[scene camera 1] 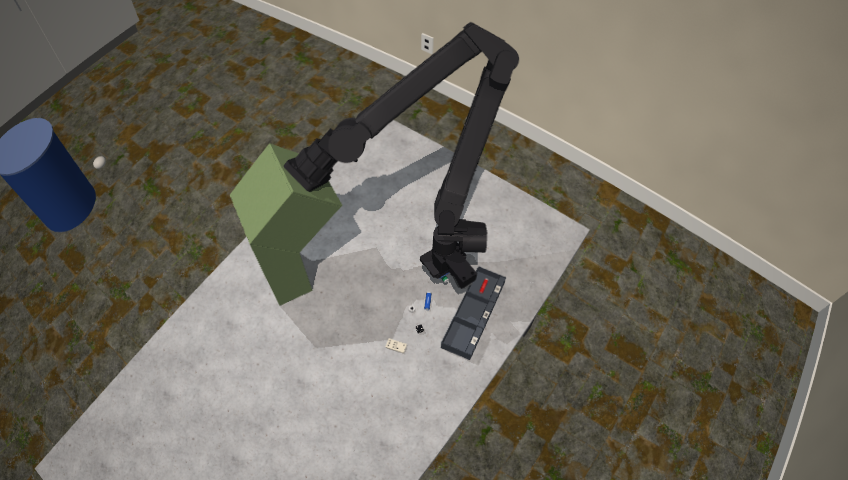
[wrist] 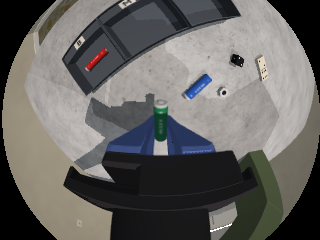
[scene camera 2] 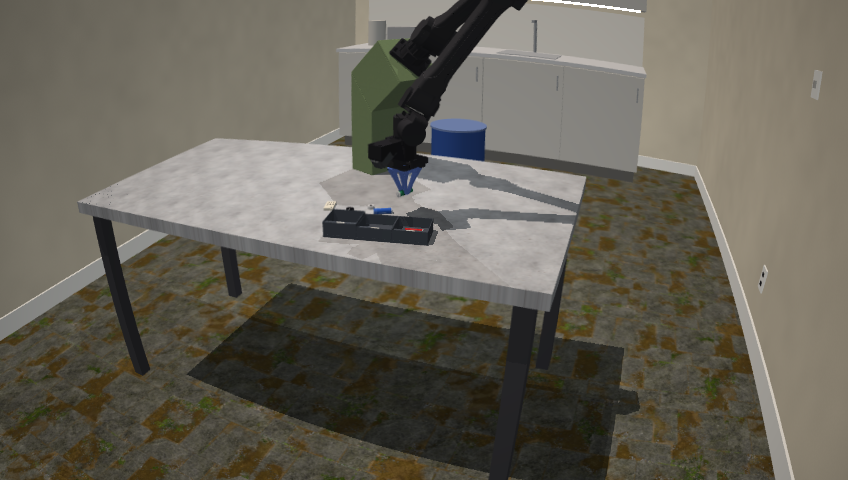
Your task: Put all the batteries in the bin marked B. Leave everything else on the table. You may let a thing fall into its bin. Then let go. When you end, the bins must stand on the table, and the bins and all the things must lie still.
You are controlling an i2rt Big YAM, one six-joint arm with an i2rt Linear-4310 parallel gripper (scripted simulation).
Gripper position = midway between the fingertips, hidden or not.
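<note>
Dark three-compartment bin visible at (scene camera 2: 380, 228) and (scene camera 1: 459, 334). My gripper visible at (scene camera 2: 404, 193) and (wrist: 160, 119).
</note>
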